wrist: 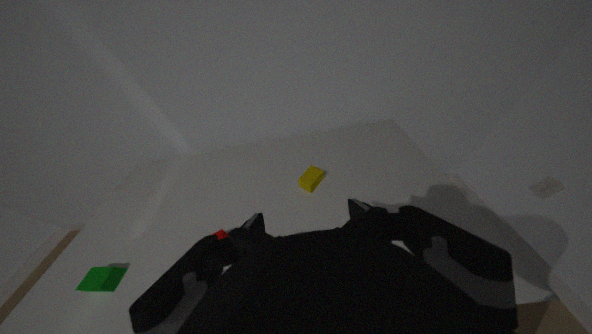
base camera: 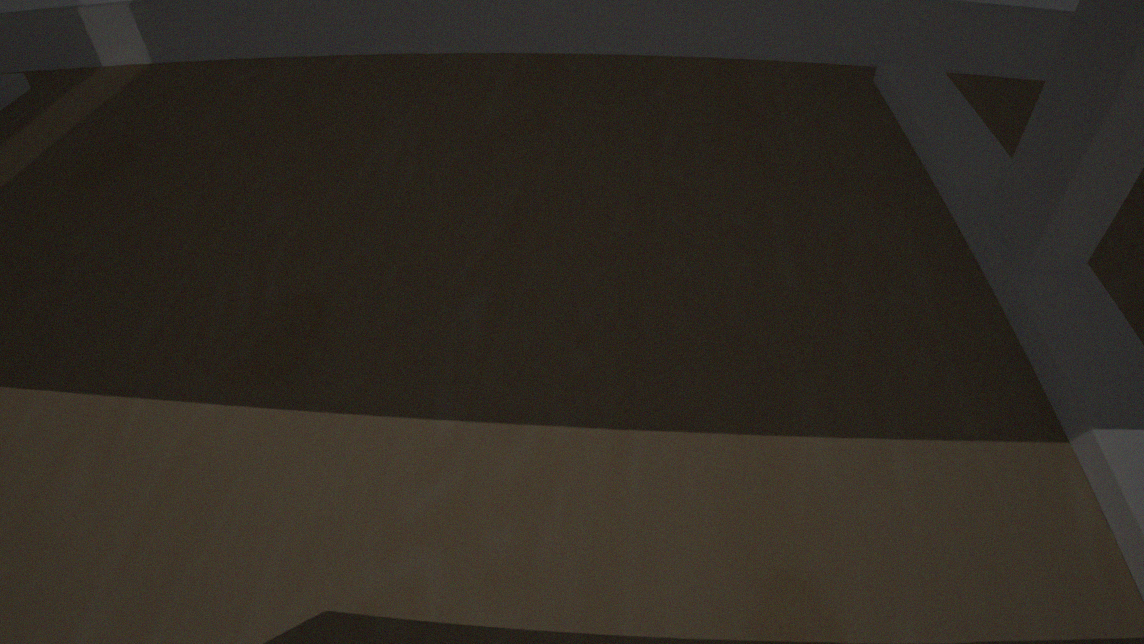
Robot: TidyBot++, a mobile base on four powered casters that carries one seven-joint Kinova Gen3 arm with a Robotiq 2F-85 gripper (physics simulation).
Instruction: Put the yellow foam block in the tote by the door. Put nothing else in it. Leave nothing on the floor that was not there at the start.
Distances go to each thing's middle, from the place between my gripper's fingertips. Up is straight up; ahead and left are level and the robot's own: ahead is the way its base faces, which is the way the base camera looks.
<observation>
Right now my hand is 6 cm short of the green block (wrist: 99, 279), 70 cm to the right of it and 36 cm above it.
</observation>
